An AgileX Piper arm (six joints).
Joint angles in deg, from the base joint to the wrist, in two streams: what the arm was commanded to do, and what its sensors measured. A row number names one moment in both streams.
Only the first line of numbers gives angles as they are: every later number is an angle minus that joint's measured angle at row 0.
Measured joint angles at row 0: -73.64 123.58 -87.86 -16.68 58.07 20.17
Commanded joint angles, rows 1 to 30: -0.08 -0.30 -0.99 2.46 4.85 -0.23; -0.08 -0.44 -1.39 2.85 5.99 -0.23; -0.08 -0.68 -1.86 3.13 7.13 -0.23; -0.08 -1.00 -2.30 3.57 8.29 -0.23; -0.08 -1.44 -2.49 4.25 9.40 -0.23; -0.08 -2.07 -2.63 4.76 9.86 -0.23; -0.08 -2.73 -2.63 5.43 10.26 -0.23; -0.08 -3.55 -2.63 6.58 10.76 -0.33; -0.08 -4.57 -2.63 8.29 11.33 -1.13; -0.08 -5.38 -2.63 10.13 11.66 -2.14; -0.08 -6.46 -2.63 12.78 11.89 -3.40; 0.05 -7.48 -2.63 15.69 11.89 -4.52; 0.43 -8.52 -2.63 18.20 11.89 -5.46; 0.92 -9.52 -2.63 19.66 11.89 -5.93; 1.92 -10.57 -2.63 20.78 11.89 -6.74; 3.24 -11.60 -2.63 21.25 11.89 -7.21; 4.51 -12.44 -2.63 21.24 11.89 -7.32; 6.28 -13.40 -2.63 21.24 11.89 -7.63; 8.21 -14.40 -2.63 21.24 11.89 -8.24; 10.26 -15.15 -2.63 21.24 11.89 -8.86; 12.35 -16.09 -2.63 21.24 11.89 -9.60; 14.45 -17.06 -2.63 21.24 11.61 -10.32; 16.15 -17.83 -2.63 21.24 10.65 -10.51; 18.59 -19.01 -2.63 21.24 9.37 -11.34; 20.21 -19.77 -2.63 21.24 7.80 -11.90; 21.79 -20.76 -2.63 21.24 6.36 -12.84; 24.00 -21.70 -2.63 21.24 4.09 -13.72; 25.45 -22.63 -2.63 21.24 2.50 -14.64; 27.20 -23.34 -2.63 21.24 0.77 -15.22; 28.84 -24.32 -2.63 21.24 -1.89 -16.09
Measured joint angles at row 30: 23.41 -20.60 -2.34 21.22 5.70 -12.57
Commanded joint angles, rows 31 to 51: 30.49 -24.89 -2.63 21.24 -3.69 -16.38; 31.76 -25.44 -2.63 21.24 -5.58 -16.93; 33.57 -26.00 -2.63 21.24 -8.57 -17.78; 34.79 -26.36 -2.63 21.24 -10.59 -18.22; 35.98 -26.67 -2.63 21.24 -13.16 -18.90; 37.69 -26.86 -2.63 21.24 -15.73 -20.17; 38.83 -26.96 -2.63 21.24 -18.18 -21.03; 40.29 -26.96 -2.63 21.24 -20.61 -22.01; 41.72 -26.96 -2.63 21.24 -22.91 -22.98; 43.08 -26.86 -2.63 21.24 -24.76 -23.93; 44.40 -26.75 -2.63 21.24 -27.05 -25.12; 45.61 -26.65 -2.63 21.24 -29.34 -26.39; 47.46 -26.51 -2.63 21.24 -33.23 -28.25; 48.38 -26.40 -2.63 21.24 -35.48 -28.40; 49.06 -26.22 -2.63 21.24 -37.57 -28.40; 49.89 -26.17 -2.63 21.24 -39.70 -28.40; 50.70 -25.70 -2.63 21.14 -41.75 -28.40; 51.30 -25.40 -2.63 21.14 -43.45 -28.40; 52.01 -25.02 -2.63 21.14 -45.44 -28.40; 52.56 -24.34 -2.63 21.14 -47.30 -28.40; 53.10 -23.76 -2.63 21.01 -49.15 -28.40
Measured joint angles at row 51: 51.26 -25.54 -2.34 21.22 -41.53 -27.68
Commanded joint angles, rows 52 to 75: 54.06 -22.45 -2.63 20.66 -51.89 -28.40; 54.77 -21.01 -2.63 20.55 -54.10 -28.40; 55.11 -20.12 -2.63 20.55 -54.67 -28.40; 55.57 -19.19 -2.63 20.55 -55.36 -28.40; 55.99 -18.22 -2.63 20.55 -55.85 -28.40; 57.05 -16.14 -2.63 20.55 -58.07 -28.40; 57.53 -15.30 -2.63 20.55 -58.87 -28.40; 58.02 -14.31 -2.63 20.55 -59.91 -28.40; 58.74 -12.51 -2.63 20.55 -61.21 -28.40; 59.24 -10.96 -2.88 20.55 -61.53 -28.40; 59.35 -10.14 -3.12 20.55 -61.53 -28.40; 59.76 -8.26 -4.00 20.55 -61.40 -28.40; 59.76 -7.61 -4.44 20.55 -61.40 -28.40; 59.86 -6.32 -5.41 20.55 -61.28 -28.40; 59.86 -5.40 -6.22 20.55 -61.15 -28.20; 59.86 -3.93 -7.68 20.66 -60.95 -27.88; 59.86 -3.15 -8.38 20.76 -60.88 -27.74; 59.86 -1.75 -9.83 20.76 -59.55 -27.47; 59.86 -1.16 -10.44 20.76 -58.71 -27.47; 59.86 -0.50 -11.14 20.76 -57.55 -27.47; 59.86 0.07 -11.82 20.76 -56.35 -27.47; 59.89 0.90 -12.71 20.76 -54.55 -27.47; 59.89 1.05 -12.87 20.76 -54.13 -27.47; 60.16 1.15 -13.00 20.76 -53.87 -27.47
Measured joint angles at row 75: 59.76 0.52 -11.79 21.03 -55.58 -27.63
